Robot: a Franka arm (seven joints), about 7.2 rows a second.
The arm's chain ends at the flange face. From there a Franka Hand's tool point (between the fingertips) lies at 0.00 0.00 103.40 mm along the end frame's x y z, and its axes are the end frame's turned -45 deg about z.
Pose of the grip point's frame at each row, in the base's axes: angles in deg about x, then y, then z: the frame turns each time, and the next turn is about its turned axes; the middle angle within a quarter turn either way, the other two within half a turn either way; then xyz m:
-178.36 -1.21 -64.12 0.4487 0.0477 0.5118
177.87 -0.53 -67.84 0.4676 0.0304 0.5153
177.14 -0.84 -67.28 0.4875 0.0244 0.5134
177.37 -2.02 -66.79 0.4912 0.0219 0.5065
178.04 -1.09 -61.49 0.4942 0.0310 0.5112
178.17 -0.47 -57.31 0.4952 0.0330 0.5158
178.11 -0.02 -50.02 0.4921 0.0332 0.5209
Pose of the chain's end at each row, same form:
-178.36 -1.21 -19.12 0.4509 0.0447 0.6151
177.87 -0.53 -22.84 0.4686 0.0342 0.6186
177.14 -0.84 -22.28 0.4890 0.0296 0.6167
177.37 -2.02 -21.79 0.4948 0.0266 0.6097
178.04 -1.09 -16.49 0.4962 0.0345 0.6145
178.17 -0.47 -12.31 0.4960 0.0363 0.6191
178.11 -0.02 -5.02 0.4921 0.0366 0.6242

